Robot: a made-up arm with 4 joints.
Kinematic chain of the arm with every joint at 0, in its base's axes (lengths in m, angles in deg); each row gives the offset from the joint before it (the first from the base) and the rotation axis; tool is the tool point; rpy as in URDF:
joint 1: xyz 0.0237 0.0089 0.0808 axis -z
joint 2: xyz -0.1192 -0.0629 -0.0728 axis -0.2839 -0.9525 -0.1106
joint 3: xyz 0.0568 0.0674 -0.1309 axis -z
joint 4: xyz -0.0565 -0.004 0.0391 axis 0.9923 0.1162 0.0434
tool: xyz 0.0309 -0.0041 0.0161 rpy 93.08 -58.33 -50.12
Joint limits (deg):
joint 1: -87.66..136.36
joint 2: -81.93..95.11
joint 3: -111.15..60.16
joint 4: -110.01..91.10
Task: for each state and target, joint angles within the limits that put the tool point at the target. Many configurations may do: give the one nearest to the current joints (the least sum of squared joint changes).
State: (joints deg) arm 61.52 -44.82 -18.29 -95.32
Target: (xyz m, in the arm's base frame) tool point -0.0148 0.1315 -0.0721
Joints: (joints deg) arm 63.81 -21.58 -18.30 -99.37
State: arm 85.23 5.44 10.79 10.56
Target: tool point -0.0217 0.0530 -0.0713
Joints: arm 59.93 18.70 10.34 55.64
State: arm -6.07 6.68 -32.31 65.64
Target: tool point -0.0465 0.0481 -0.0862
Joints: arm 44.24 -1.86 -30.21 72.23
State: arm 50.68 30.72 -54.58 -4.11
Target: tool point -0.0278 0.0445 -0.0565
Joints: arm 58.14 15.02 -47.17 -10.17
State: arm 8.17 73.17 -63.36 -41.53
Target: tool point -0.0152 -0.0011 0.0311
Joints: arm 37.47 94.58 -24.62 -53.76
